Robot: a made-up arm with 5 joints. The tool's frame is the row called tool. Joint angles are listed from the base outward.
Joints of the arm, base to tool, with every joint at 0 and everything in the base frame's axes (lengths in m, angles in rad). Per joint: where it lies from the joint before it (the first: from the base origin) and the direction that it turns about. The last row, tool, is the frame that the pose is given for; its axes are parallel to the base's.
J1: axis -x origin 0 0 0.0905
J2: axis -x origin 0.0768 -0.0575 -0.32
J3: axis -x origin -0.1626 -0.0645 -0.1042
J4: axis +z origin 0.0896 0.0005 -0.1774
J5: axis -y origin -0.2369 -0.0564 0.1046
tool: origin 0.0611 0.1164 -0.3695
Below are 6 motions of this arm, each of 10 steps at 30 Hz.
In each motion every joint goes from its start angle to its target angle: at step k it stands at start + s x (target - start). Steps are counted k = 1, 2, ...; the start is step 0. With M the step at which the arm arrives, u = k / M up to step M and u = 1 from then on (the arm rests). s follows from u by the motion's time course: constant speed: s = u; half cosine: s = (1 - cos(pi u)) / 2; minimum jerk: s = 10 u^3 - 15 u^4 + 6 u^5.
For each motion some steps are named. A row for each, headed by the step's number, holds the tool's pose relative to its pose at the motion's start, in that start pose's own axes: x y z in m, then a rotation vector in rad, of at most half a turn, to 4 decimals.
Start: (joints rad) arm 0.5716 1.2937 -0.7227 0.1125 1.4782
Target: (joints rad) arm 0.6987 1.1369 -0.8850 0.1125 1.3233
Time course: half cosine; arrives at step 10
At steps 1, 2, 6, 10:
1: -0.0015 -0.0007 -0.0002 0.0004 0.0033 -0.0046
2: -0.0059 -0.0026 -0.0006 0.0018 0.0127 -0.0181
6: -0.0393 -0.0146 -0.0028 0.0178 0.0871 -0.1236
10: -0.0585 -0.0194 -0.0029 0.0323 0.1329 -0.1882

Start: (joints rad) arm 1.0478 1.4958 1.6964 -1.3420 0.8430
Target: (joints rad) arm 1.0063 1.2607 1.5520 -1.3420 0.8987
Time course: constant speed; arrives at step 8
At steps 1, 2, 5, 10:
1: -0.0059 0.0033 0.0116 0.0079 0.0443 -0.0089
2: -0.0112 0.0065 0.0234 0.0158 0.0886 -0.0179
5: -0.0233 0.0157 0.0605 0.0389 0.2215 -0.0452
10: -0.0295 0.0243 0.0990 0.0614 0.3544 -0.0729

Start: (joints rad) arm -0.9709 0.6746 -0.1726 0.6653 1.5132
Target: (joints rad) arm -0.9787 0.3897 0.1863 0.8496 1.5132
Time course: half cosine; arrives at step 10
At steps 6, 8, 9, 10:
6: -0.0190 0.0308 -0.0046 0.1185 0.0288 0.0393
8: -0.0255 0.0427 -0.0061 0.1638 0.0408 0.0534
9: -0.0272 0.0461 -0.0066 0.1767 0.0443 0.0574
10: -0.0278 0.0473 -0.0067 0.1812 0.0455 0.0587

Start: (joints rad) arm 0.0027 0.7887 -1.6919 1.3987 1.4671
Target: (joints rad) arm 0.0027 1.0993 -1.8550 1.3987 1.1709
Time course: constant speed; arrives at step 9
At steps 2, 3, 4, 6, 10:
2: -0.0225 0.0005 -0.0060 -0.0008 0.0981 0.0056
3: -0.0339 0.0007 -0.0079 -0.0013 0.1472 0.0083
4: -0.0455 0.0008 -0.0090 -0.0019 0.1962 0.0111
6: -0.0686 0.0008 -0.0092 -0.0034 0.2943 0.0165
10: -0.1030 0.0005 -0.0039 -0.0063 0.4415 0.0246

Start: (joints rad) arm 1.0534 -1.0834 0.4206 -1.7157 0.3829
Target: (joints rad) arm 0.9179 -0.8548 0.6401 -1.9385 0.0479
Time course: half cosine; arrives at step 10
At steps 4, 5, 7, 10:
4: -0.0090 0.0116 -0.0347 -0.0059 0.0095 -0.0791
5: -0.0119 0.0188 -0.0495 -0.0030 0.0141 -0.1153
7: -0.0150 0.0360 -0.0763 0.0121 0.0234 -0.1843
10: -0.0154 0.0509 -0.0936 0.0302 0.0305 -0.2320

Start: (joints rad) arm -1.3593 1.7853 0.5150 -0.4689 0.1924
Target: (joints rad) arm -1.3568 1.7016 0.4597 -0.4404 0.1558
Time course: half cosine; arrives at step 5
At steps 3, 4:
3: -0.0277 0.0375 0.0130 0.0821 0.0636 0.0040
4: -0.0379 0.0516 0.0191 0.1137 0.0874 0.0060

